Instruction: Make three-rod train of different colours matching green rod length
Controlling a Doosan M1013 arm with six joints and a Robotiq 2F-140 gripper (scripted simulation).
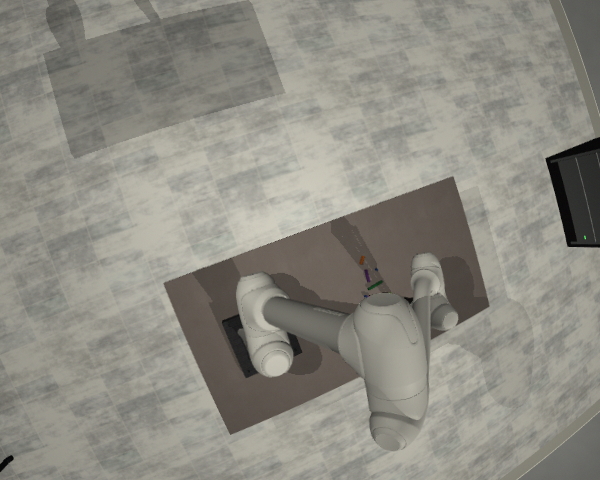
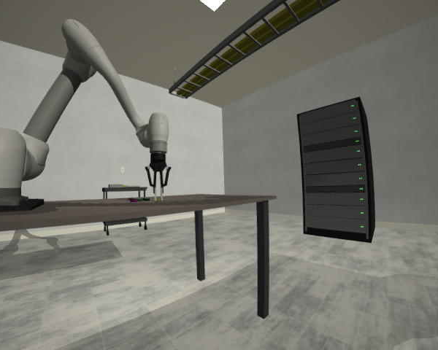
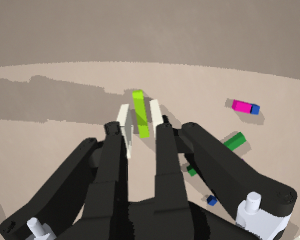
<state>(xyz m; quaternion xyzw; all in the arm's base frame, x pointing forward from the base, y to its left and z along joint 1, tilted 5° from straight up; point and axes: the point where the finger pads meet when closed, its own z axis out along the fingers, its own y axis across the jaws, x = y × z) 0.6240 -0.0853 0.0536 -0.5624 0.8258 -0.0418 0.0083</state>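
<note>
Now: the lime rod 30 mm below my hand. Also, from my hand: magenta rod (100 mm behind, 50 mm to the left, 30 mm below); purple rod (70 mm behind, 150 mm to the left, 30 mm below); green rod (50 mm behind, 90 mm to the left, 30 mm below).
</note>
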